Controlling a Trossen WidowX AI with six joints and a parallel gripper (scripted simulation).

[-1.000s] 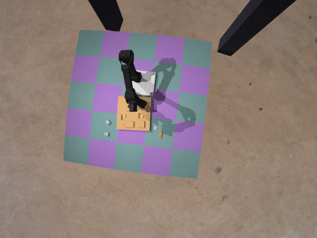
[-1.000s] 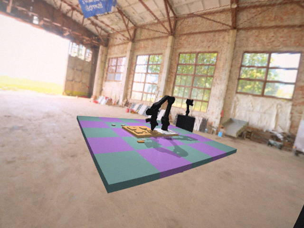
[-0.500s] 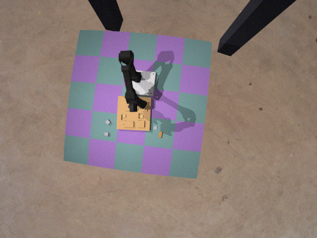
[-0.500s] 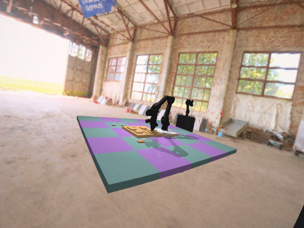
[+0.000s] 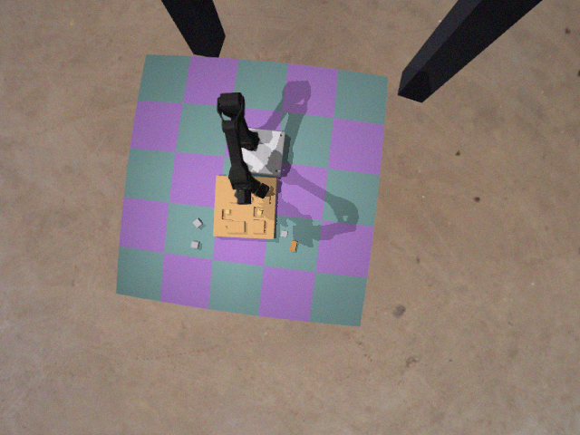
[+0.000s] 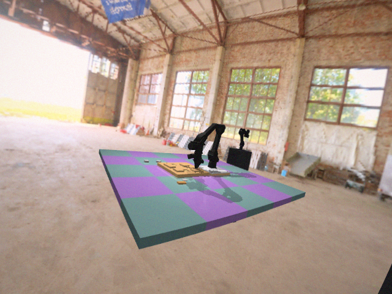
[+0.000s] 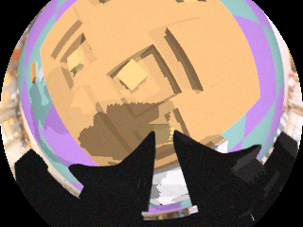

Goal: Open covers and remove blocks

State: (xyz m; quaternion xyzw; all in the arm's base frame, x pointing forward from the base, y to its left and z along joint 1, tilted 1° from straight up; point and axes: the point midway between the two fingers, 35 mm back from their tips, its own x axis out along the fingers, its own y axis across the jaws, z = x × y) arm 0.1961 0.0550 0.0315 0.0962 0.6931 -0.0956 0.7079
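The orange puzzle board is 110 mm ahead of my gripper tip and 10 mm to the left of it. The rest, counted from my gripper tip: orange block: 270 mm to the left, 240 mm ahead, 10 mm below.
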